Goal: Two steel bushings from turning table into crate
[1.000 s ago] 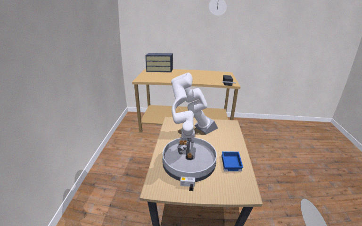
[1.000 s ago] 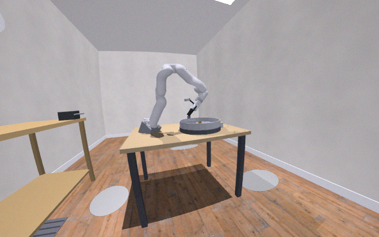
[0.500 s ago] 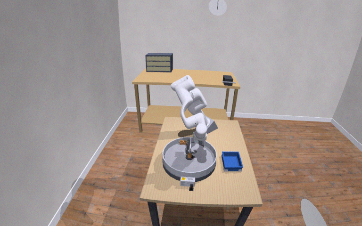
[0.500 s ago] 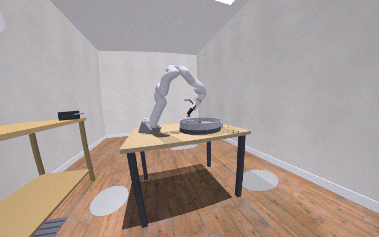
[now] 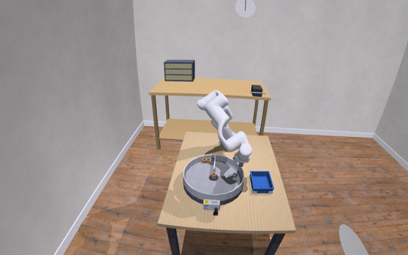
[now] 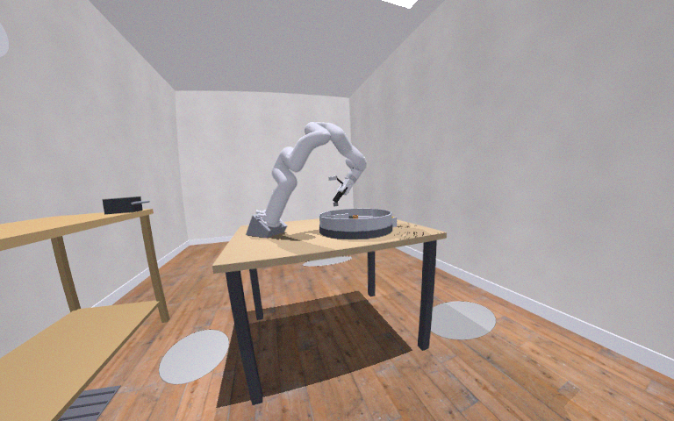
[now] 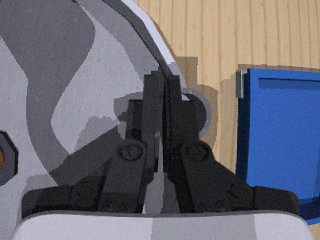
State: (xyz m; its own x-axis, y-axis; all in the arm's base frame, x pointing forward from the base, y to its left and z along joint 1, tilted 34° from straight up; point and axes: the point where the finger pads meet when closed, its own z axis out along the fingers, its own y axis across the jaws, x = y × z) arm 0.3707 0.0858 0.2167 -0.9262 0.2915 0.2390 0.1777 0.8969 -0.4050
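Now: hand 160 mm to the right of the blue crate, 150 mm above it and 80 mm short of it. The rest, counted from my hand: grey round turning table (180 mm to the right, 120 mm below, 20 mm ahead).
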